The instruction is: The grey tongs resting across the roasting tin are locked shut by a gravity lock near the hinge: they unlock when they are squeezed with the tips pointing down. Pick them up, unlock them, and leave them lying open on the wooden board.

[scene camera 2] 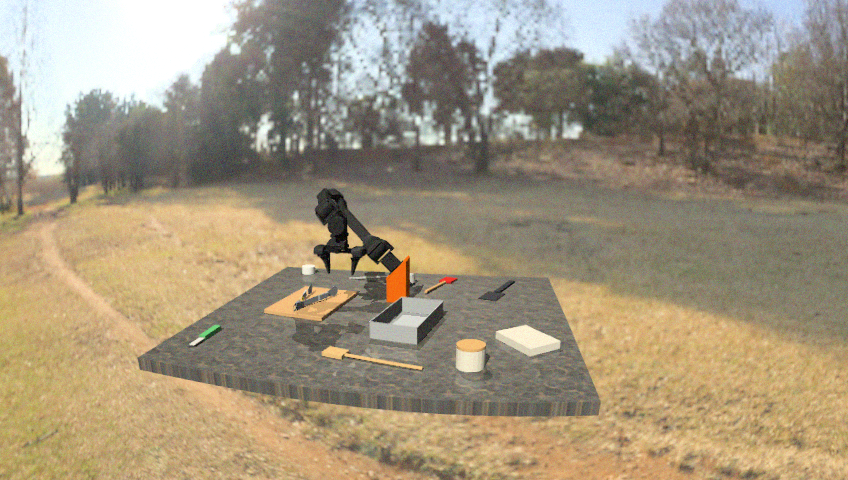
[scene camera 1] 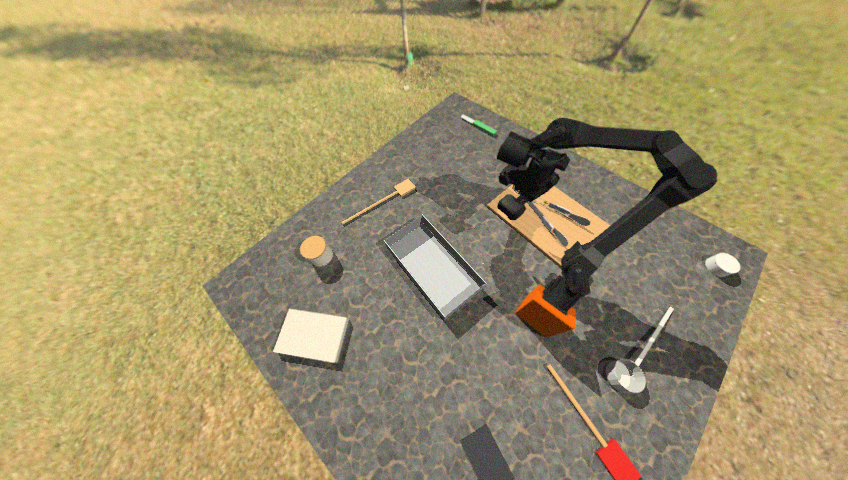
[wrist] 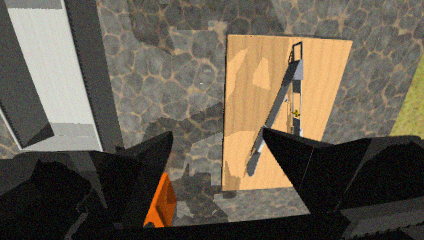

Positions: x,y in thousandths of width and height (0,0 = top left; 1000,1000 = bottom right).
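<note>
Cork-topped jar (scene camera 2: 555,736), (scene camera 1: 371,520); out of frame in the wrist view. Cream block (scene camera 1: 360,697), (scene camera 2: 620,707); out of frame in the wrist view. My gripper (scene camera 1: 613,436), (scene camera 2: 402,572), (wrist: 515,556): open, holding nothing.
</note>
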